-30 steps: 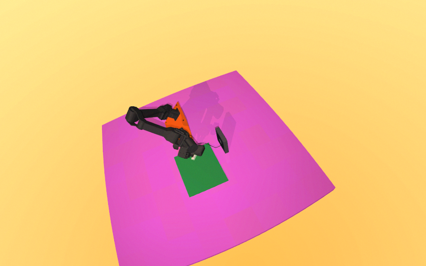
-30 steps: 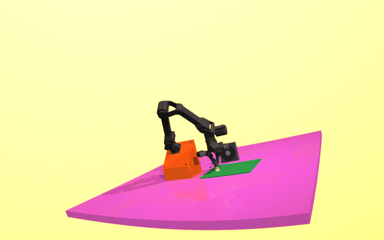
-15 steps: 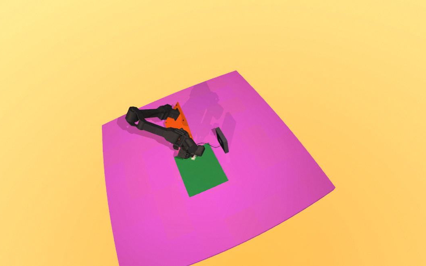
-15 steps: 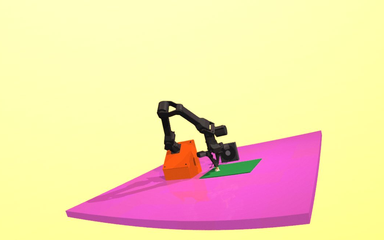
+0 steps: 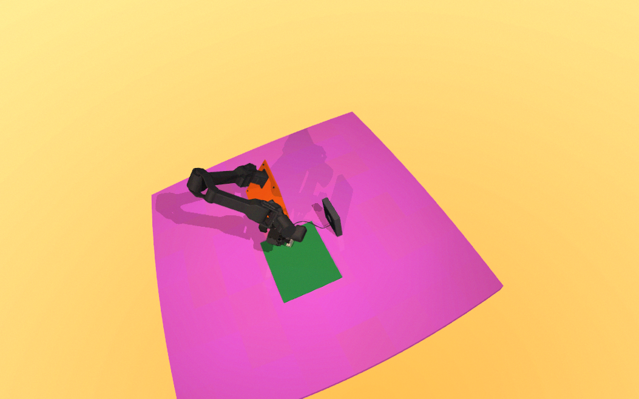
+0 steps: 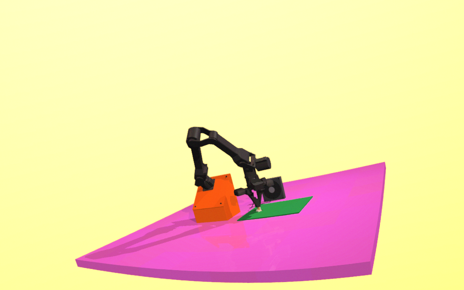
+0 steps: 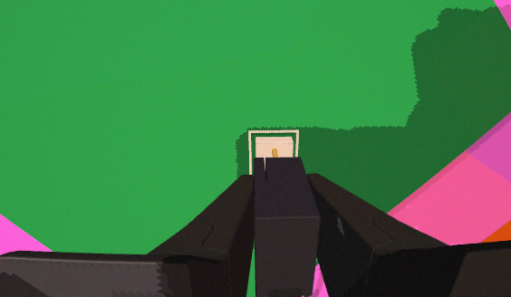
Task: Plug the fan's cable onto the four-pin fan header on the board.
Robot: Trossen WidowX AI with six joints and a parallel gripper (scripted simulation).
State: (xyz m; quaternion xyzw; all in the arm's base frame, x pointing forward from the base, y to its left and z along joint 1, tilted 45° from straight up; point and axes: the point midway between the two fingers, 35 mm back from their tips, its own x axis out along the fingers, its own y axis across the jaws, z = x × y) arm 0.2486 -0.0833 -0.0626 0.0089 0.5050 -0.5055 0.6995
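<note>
My gripper tip is now 1 cm past the white-framed fan header, 1 cm to the right of it and 4 cm above it. From my gripper tip the other things lie so: black fan 20 cm to the left, 2 cm above; green board 8 cm ahead, 1 cm to the left, 5 cm below; dark fan plug 1 cm behind, 1 cm to the left, 1 cm above.
</note>
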